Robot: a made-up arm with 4 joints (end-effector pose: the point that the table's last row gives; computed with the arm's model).
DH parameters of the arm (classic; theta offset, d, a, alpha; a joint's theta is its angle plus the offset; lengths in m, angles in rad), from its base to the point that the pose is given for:
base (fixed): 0 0.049 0 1.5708
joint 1: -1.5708 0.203 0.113 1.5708
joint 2: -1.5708 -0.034 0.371 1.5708
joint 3: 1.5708 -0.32 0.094 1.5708
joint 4: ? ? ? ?
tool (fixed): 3.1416 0.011 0 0
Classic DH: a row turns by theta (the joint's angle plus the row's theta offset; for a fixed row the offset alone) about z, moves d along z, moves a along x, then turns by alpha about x.
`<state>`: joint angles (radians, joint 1 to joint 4).
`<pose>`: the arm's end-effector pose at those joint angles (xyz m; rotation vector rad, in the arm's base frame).
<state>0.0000 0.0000 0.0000 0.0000</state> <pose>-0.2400 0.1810 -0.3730 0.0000 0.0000 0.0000</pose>
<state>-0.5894 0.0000 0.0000 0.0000</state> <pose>-0.4341 0.1810 -0.1684 0.0000 0.5894 0.0000</pose>
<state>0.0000 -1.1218 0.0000 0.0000</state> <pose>-0.2400 0.2421 0.1478 1.1218 0.0000 0.0000</pose>
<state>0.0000 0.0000 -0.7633 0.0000</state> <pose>-0.1550 0.3668 -0.3730 0.0000 0.0000 -0.7633</pose>
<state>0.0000 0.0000 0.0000 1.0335</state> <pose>-0.1427 0.1810 -0.2237 0.0000 1.0335 0.0000</pose>
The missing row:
joint 4: 0 0.013 0.18 -1.5708
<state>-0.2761 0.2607 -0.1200 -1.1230</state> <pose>-0.3246 0.0659 -0.5647 -0.2847 -0.8566 0.0788</pose>
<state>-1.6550 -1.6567 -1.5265 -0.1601</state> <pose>0.5535 0.0783 -0.0327 -0.1262 2.2000 -2.2051</pose>
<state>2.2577 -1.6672 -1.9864 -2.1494</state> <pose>-0.2633 0.2359 -0.1051 1.1622 -1.7743 -1.4468</pose>
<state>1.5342 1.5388 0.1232 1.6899</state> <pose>0.4923 -0.3335 0.0021 -0.0345 0.2184 -1.5427</pose>
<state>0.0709 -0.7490 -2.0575 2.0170</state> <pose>0.0469 0.1790 0.0728 2.4458 1.7882 -0.7417</pose>
